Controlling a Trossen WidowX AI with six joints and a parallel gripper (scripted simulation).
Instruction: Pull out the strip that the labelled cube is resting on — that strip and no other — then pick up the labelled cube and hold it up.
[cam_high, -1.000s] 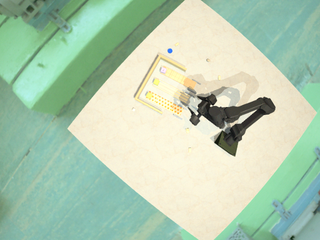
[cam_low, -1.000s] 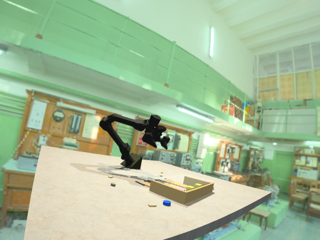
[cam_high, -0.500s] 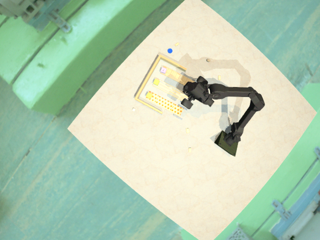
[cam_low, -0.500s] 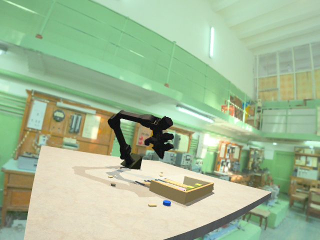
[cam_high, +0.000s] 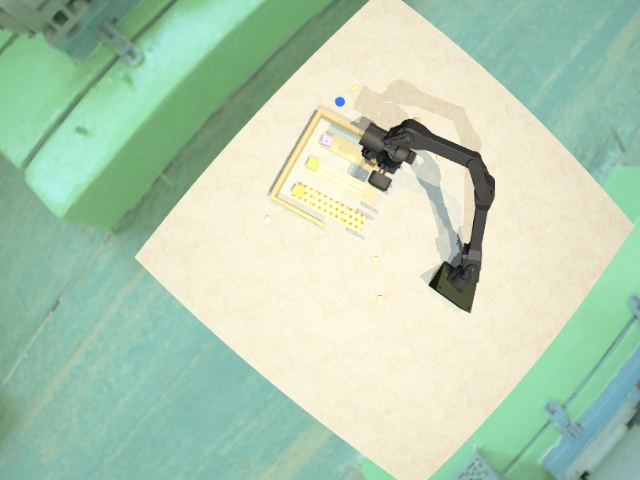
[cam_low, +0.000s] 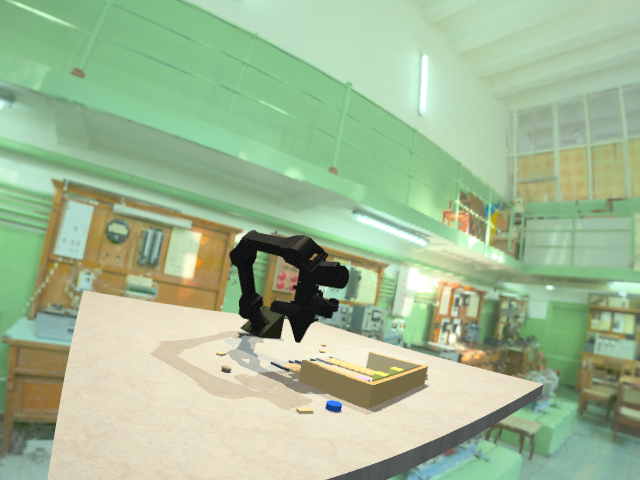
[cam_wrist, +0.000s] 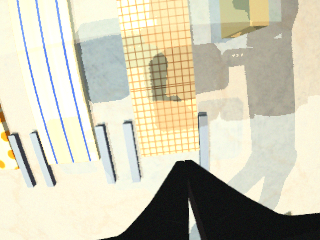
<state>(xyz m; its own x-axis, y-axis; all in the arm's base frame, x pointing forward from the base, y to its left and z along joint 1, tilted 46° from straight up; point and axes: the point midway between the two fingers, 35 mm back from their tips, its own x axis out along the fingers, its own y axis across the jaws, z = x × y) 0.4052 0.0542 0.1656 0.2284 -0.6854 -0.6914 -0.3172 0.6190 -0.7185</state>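
The lilac cube is 180 mm ahead of my gripper tip, 80 mm to the left of it and 50 mm below it. Round my gripper tip: blue disc 250 mm ahead, 70 mm below, 50 mm to the right.
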